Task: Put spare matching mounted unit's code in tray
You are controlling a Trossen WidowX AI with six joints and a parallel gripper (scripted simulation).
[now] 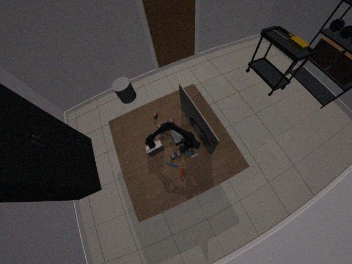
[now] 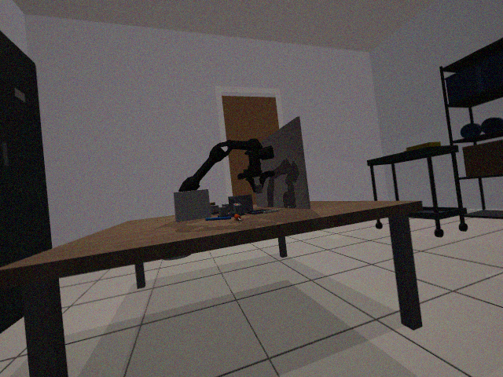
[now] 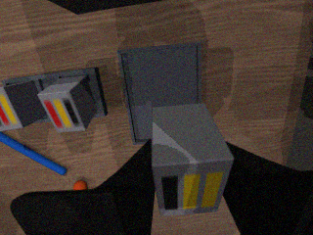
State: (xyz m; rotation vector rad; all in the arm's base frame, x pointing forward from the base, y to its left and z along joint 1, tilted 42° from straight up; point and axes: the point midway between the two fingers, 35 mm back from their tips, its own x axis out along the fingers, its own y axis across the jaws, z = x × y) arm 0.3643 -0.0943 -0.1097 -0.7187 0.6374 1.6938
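Now: the grey tray 110 mm below my gripper tip and 10 mm behind it. Also, from my gripper tip: grey spare block: 30 mm above; then grey panel: 230 mm to the left, 160 mm ahead, 120 mm above; then blue pen: 220 mm behind, 100 mm below, 90 mm to the right.
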